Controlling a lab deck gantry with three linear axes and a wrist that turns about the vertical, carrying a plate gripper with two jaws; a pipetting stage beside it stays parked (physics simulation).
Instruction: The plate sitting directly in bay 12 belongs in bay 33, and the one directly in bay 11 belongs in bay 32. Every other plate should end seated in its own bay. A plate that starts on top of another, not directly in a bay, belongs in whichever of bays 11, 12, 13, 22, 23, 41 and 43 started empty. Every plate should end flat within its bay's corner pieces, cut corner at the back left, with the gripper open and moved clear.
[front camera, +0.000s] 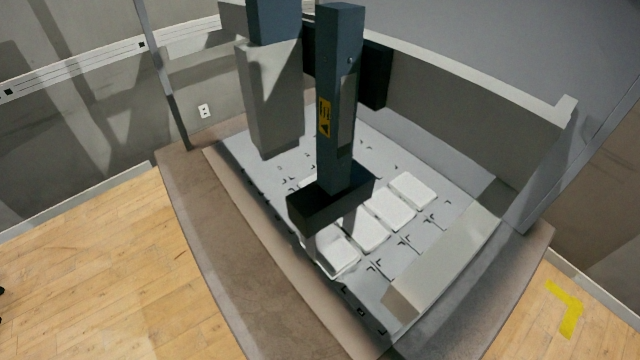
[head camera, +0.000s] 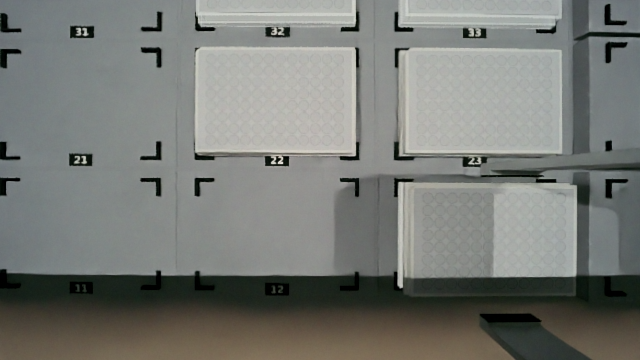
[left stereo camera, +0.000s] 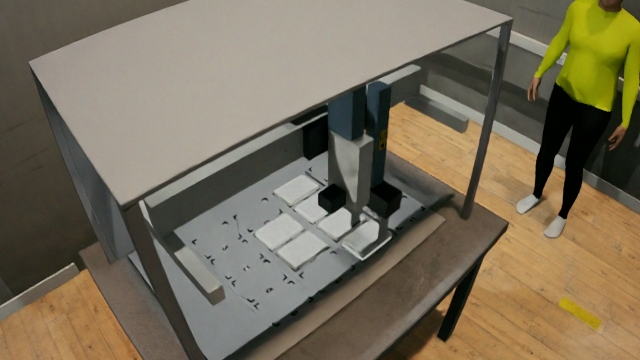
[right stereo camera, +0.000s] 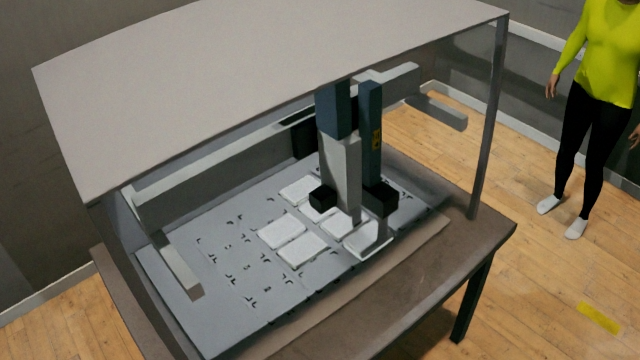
Observation:
The pictures show: my gripper, a back wall, a roof, a bay 12 and a bay 21.
My gripper shows as well in the front camera view, in the left stereo camera view and in the right stereo camera view.

